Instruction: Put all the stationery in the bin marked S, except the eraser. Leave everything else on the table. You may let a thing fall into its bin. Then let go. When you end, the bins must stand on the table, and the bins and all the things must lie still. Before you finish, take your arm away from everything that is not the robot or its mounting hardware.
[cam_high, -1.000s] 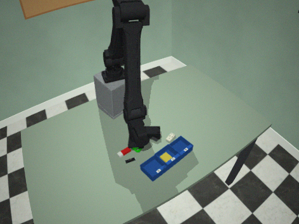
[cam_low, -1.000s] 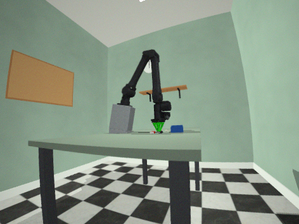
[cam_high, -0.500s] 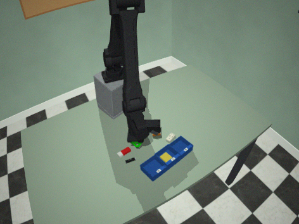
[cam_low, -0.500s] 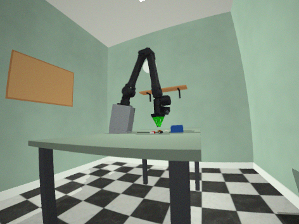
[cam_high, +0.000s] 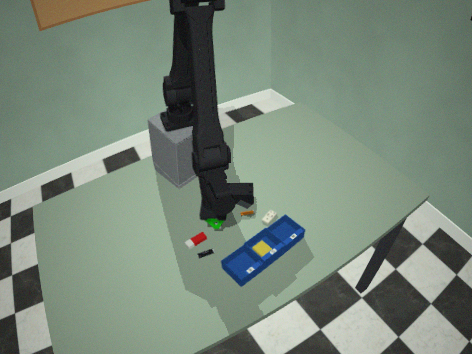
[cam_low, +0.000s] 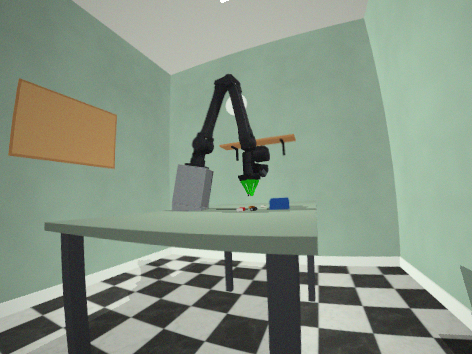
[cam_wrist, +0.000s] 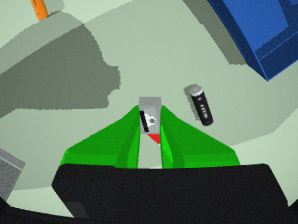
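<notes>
My gripper is now 11 cm short of the blue bin row, 10 cm to the right of it and 5 cm above it. Round my hand: orange pen-like item: 5 cm behind, 12 cm to the left, 7 cm below; then white eraser: 2 cm behind, 7 cm to the right, 7 cm below; then black item: 4 cm ahead, 5 cm to the right, 6 cm below.
</notes>
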